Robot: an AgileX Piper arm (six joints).
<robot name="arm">
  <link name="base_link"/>
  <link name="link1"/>
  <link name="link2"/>
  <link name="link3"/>
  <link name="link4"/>
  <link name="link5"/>
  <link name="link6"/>
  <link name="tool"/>
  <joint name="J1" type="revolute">
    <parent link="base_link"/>
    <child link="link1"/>
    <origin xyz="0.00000 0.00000 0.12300"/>
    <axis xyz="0 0 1"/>
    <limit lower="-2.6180" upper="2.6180"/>
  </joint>
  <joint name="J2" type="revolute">
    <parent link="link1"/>
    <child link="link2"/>
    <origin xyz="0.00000 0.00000 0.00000"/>
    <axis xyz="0 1 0"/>
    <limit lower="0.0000" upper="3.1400"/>
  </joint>
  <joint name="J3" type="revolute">
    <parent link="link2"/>
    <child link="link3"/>
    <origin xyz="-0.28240 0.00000 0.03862"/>
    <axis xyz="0 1 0"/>
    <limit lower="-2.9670" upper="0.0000"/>
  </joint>
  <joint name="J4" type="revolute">
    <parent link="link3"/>
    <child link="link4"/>
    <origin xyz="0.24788 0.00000 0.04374"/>
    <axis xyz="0.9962 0 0.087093"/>
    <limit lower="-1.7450" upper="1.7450"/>
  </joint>
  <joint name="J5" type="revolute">
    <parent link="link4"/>
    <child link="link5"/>
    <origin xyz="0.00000 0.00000 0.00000"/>
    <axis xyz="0 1 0"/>
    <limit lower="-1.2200" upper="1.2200"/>
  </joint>
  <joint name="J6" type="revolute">
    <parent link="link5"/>
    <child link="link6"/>
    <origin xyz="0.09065 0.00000 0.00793"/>
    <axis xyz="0.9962 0 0.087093"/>
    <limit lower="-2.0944" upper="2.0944"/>
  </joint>
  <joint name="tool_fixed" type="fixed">
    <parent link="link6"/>
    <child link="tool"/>
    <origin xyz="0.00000 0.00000 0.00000" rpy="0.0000 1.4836 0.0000"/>
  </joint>
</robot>
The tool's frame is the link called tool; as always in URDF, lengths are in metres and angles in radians.
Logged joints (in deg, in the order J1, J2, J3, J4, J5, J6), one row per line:
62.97, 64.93, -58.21, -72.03, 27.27, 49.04
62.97, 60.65, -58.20, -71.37, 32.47, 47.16
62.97, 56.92, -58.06, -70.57, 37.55, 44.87
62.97, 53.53, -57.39, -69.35, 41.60, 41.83
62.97, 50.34, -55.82, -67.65, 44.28, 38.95
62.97, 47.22, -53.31, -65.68, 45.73, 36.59
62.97, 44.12, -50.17, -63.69, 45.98, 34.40
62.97, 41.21, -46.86, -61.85, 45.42, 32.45
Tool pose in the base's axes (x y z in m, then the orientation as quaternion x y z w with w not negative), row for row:
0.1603, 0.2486, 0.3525, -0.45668, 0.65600, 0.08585, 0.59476
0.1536, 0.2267, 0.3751, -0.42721, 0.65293, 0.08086, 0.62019
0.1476, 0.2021, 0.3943, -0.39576, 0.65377, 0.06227, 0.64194
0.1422, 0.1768, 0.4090, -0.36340, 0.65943, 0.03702, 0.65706
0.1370, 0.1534, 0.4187, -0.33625, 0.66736, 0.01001, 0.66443
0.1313, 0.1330, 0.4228, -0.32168, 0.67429, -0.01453, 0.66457
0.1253, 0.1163, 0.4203, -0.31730, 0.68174, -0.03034, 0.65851
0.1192, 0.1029, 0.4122, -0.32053, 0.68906, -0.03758, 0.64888
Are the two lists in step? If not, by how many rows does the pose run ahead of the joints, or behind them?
The pose runs 2 rows behind the joints: the pose in row i belongs to the joints in row i - 2.
